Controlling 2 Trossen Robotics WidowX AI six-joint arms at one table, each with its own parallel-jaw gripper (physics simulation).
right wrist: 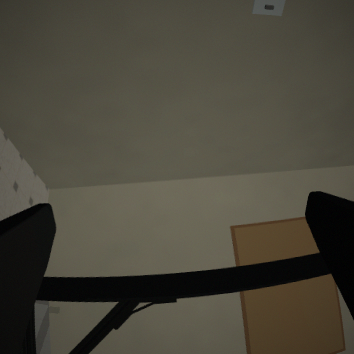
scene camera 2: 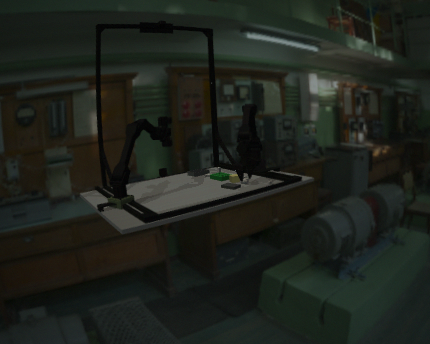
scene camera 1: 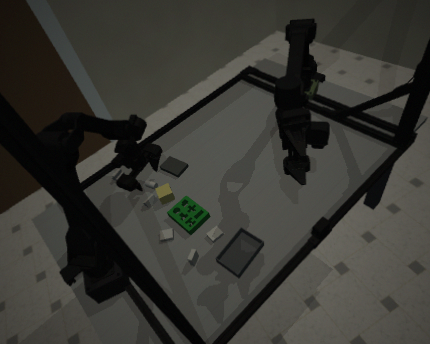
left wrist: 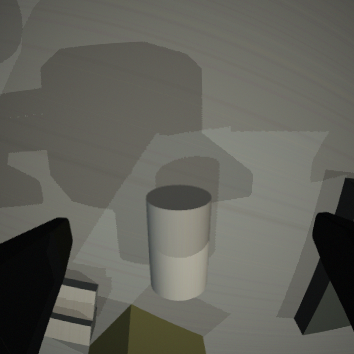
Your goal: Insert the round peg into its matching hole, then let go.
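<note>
The round peg (scene camera 1: 151,183) (left wrist: 179,245) is a short pale cylinder with a dark-looking flat end. It rests on the table beside the yellow block. My left gripper (scene camera 1: 148,179) (scene camera 2: 245,176) (left wrist: 196,229) is open and empty, low over the table, its fingers wide on either side of the peg in the left wrist view. The green board (scene camera 1: 180,223) (scene camera 2: 219,176) with several shaped cut-outs lies beyond the yellow block; its round hole is too small to make out surely. My right gripper (scene camera 1: 303,170) (right wrist: 182,211) is open and empty, high above the table.
The yellow block (scene camera 1: 164,193) (scene camera 2: 233,178) (left wrist: 165,335) stands between peg and board. A white piece (scene camera 1: 149,200) (left wrist: 75,305) lies close by; several others are scattered around. A dark slab (scene camera 1: 174,166) (scene camera 2: 230,186) (left wrist: 315,295) lies near the peg. A dark tray (scene camera 1: 227,267) lies past the board.
</note>
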